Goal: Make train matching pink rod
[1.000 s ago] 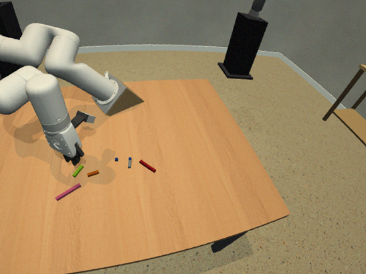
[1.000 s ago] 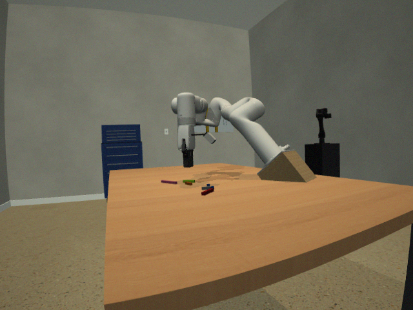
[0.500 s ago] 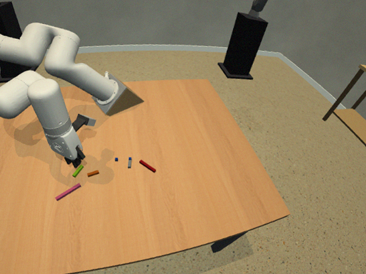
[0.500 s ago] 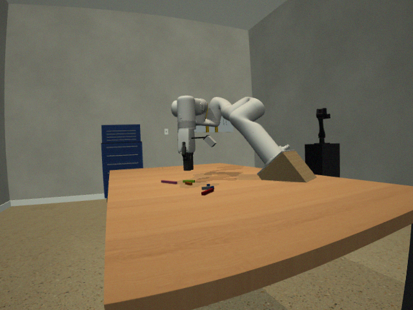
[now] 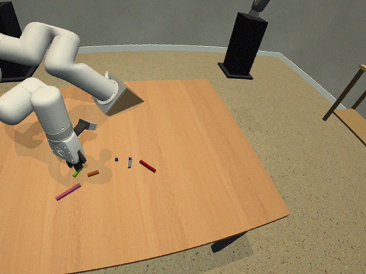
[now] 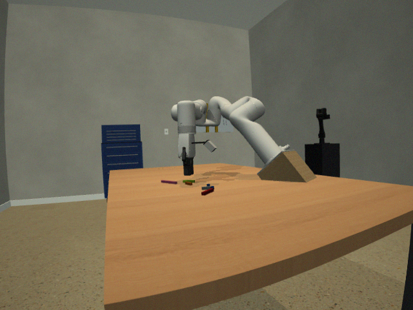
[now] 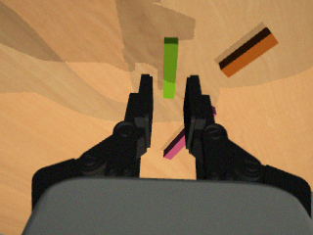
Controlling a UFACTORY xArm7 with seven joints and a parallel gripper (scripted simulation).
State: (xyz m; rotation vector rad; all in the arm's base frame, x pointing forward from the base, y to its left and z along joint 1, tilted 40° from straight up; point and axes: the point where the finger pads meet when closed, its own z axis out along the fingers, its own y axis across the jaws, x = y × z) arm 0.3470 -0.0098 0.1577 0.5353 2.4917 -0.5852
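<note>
Now: hand 5 cm above the lime rod. The rest, counted from my hand: orange rod 2 cm ahead, 6 cm to the left, 5 cm below; grey rod 1 cm behind, 19 cm to the left, 5 cm below; pink rod 8 cm ahead, 2 cm to the right, 5 cm below.
</note>
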